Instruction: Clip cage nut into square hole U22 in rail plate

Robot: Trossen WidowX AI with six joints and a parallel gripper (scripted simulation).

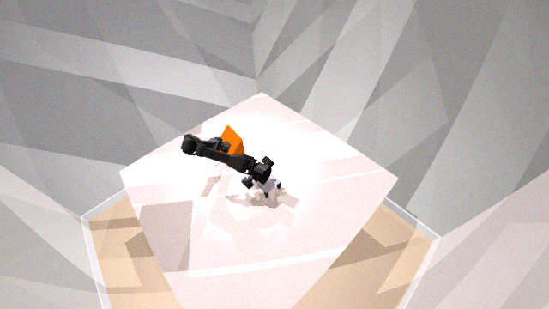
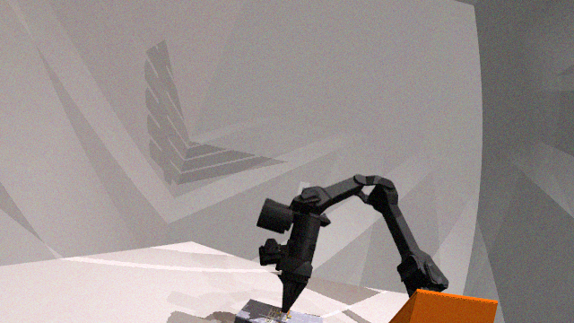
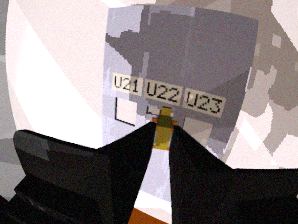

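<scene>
Right now the brass cage nut is 10 mm below my gripper tip.
</scene>
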